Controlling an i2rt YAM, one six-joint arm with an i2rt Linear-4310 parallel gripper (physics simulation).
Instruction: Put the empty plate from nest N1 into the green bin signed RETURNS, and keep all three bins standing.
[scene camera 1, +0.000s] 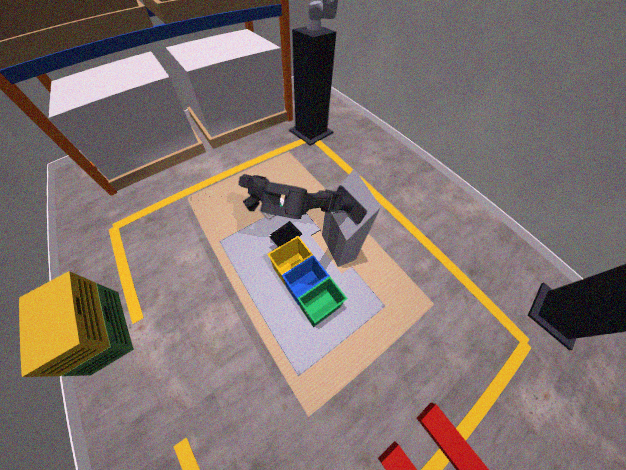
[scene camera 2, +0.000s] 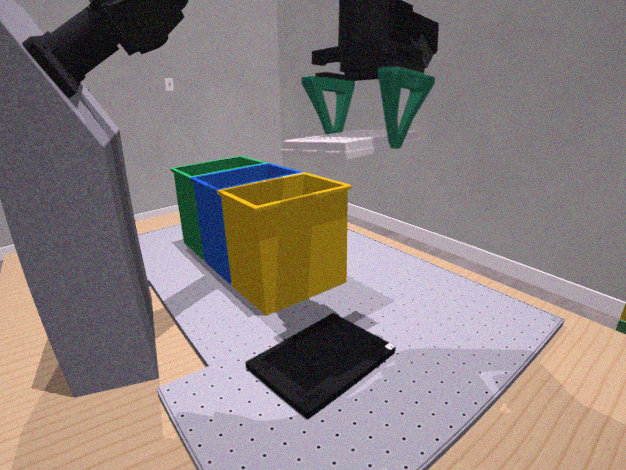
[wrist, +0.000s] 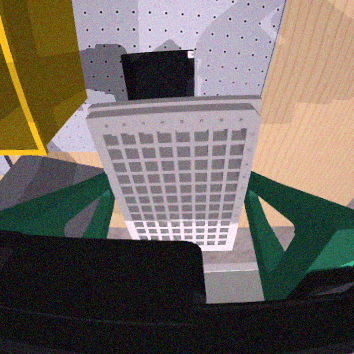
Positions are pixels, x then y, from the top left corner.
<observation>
A green bin shows in scene camera 1 and in scene camera 2; in the wrist view it is out of frame. A blue bin shows in scene camera 1 (309, 273) and in scene camera 2 (209, 204); in the wrist view it is out of frame. A yellow bin shows in scene camera 1, in scene camera 2 and in the wrist view (49, 86). The same spot on the yellow bin: (scene camera 1: 292, 253) is (scene camera 2: 286, 284). The same spot on the green bin: (scene camera 2: 185, 191) is (scene camera 1: 334, 288).
</observation>
